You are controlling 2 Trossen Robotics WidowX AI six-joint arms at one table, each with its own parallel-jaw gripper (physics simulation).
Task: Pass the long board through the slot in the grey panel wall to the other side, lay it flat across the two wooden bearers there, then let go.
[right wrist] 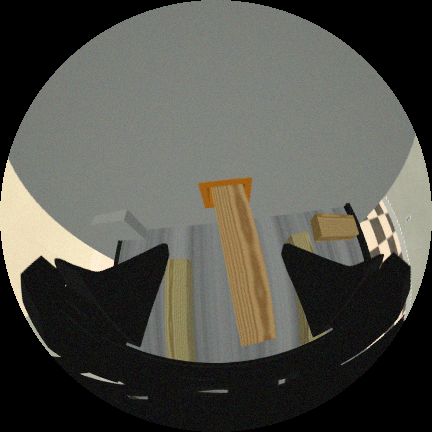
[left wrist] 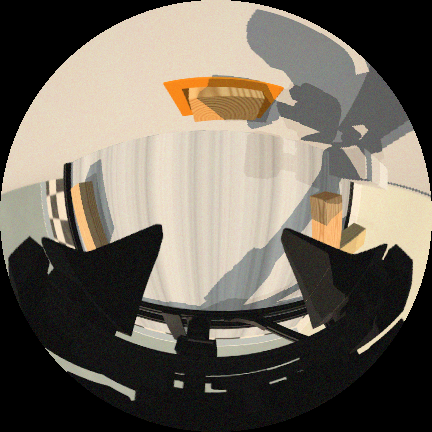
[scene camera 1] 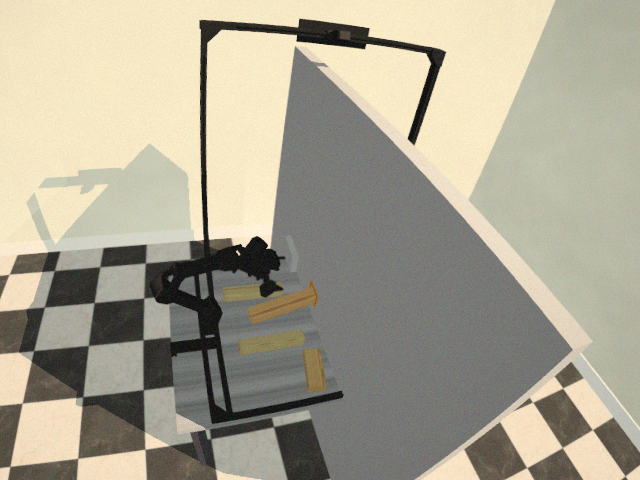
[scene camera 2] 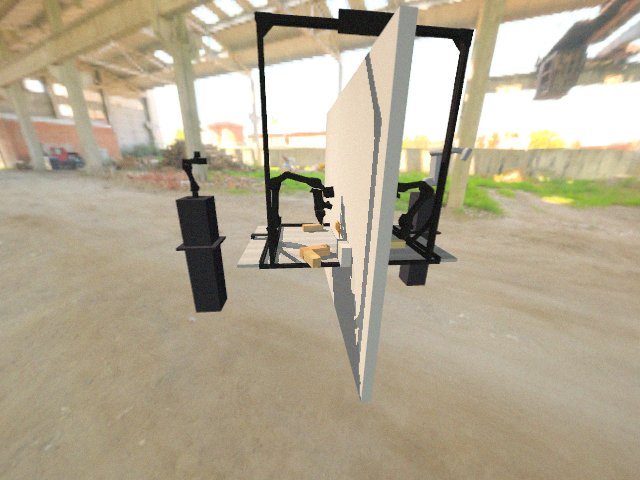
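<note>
Left gripper [left wrist: 224,232] of mine: my left gripper is open and holds nothing. My right gripper [scene camera 1: 280,279] is open and holds nothing; the right wrist view also shows my right gripper [right wrist: 227,250]. A grey panel wall [left wrist: 118,95] and an orange-framed slot [left wrist: 178,89] are present.
</note>
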